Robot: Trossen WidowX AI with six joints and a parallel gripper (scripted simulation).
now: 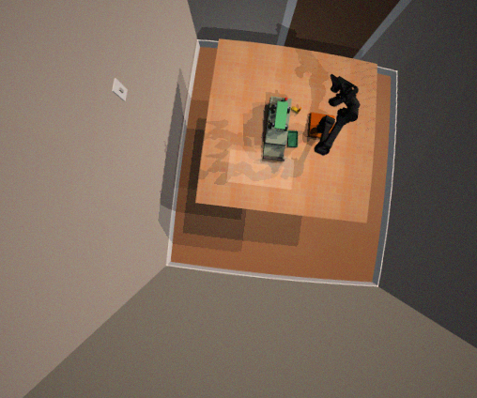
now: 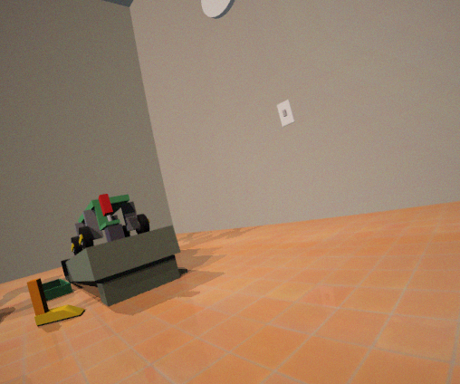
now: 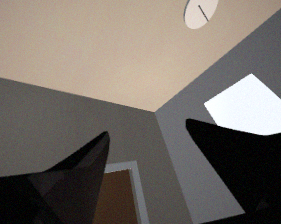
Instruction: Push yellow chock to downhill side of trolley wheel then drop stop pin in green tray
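My gripper tip is 20 mm short of the yellow chock, 90 mm to the left of it and 540 mm above it. From my gripper tip the other things lie so: grey ramp (170 mm ahead, 30 mm to the left, 510 mm below); then trolley (170 mm ahead, 20 mm to the left, 440 mm below); then red-headed stop pin (130 mm ahead, 90 mm to the right, 420 mm below).
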